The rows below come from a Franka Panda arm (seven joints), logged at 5 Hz.
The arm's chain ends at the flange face. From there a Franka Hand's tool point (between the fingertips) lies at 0.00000 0.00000 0.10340 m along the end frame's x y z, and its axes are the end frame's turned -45 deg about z.
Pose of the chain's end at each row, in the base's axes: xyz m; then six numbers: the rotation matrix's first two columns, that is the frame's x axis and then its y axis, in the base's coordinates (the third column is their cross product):
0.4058 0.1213 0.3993 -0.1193 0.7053 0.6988 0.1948 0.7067 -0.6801
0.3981 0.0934 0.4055 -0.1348 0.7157 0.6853 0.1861 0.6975 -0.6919
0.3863 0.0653 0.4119 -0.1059 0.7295 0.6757 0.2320 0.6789 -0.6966
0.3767 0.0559 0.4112 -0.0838 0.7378 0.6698 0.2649 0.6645 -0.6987
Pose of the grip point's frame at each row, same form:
0.3051 0.1270 0.3764 -0.2221 -0.0010 0.9750 0.0534 0.9984 0.0132
0.2975 0.0969 0.3820 -0.2269 0.0129 0.9738 0.0363 0.9993 -0.0047
0.2863 0.0739 0.3870 -0.2389 0.0358 0.9704 0.0892 0.9959 -0.0148
0.2774 0.0682 0.3852 -0.2466 0.0518 0.9677 0.1281 0.9916 -0.0204

